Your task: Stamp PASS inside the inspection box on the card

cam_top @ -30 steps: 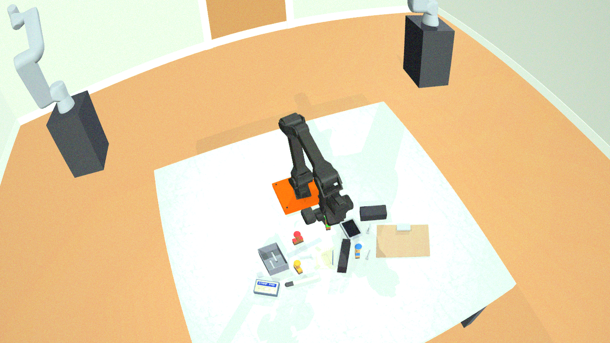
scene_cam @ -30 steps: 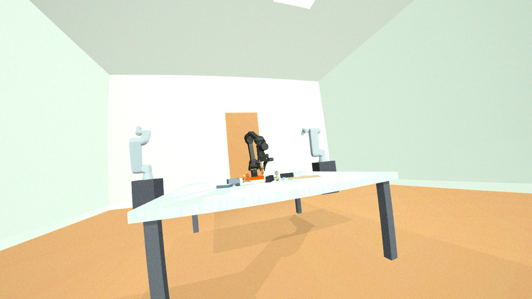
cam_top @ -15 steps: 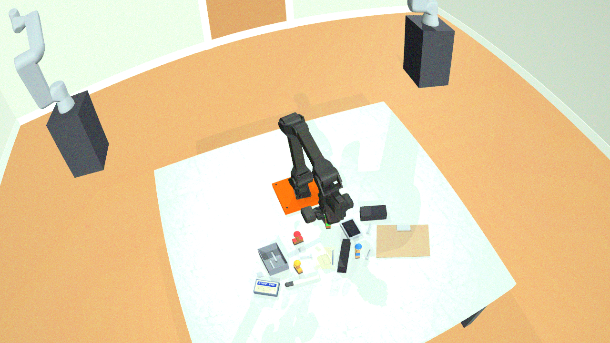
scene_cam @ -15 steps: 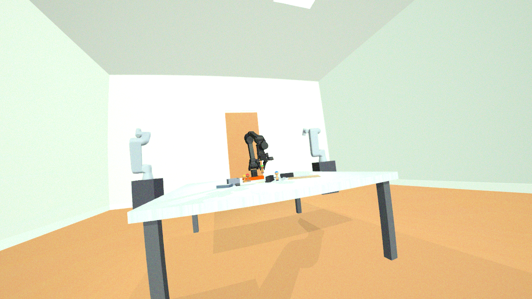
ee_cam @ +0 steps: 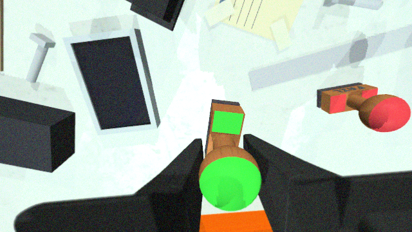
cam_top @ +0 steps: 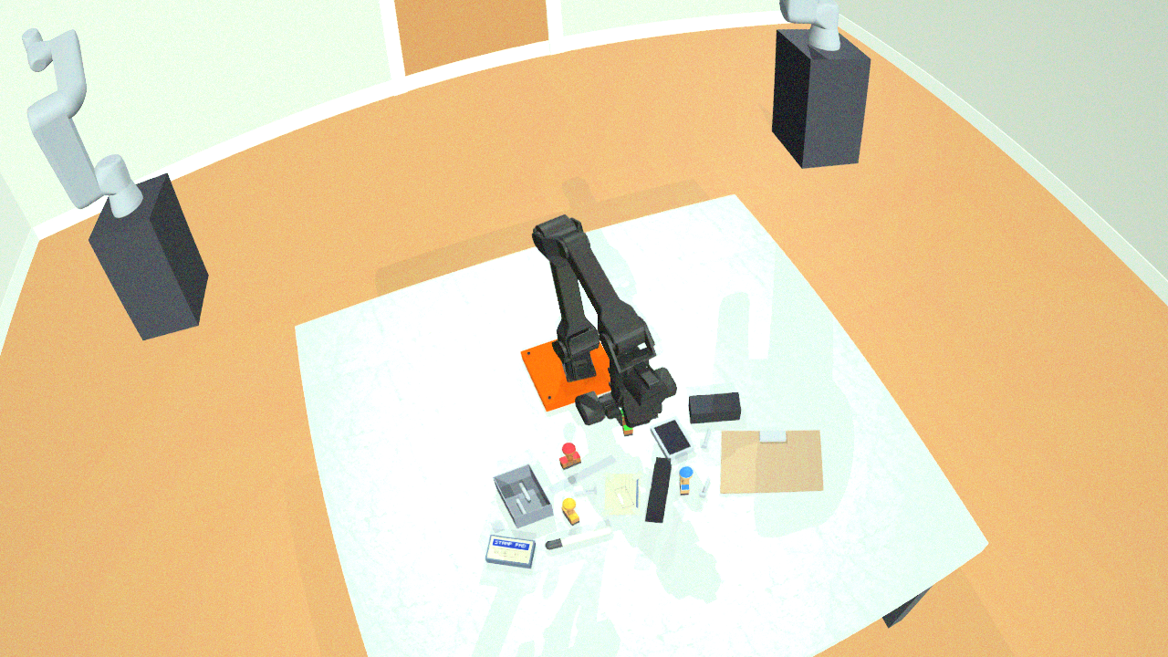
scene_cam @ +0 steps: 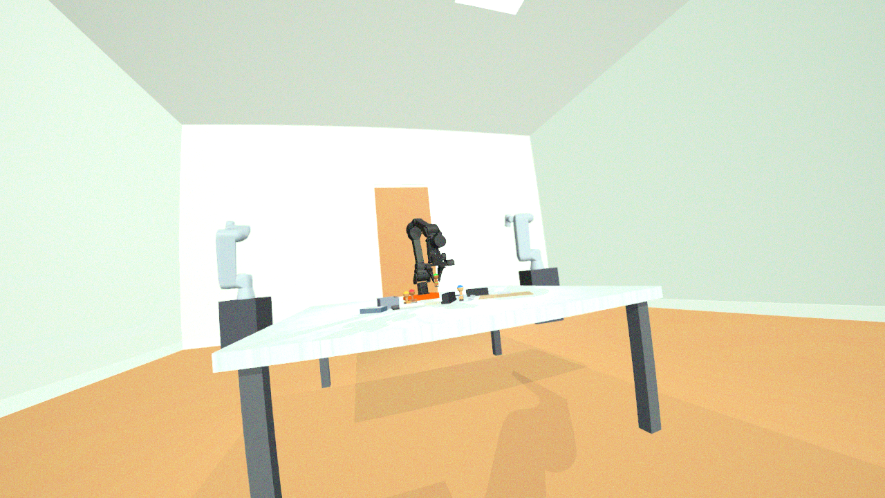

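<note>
Right now the ink pad is 9 cm to the left of my gripper tip, 8 cm below it and 1 cm ahead of it. From my gripper tip the other things lie so: red-knobbed stamp: 12 cm to the right, 7 cm below, 1 cm ahead; then green-capped wooden stamp: right at my gripper tip; then cream card: 11 cm ahead, 9 cm below, 4 cm to the right.
</note>
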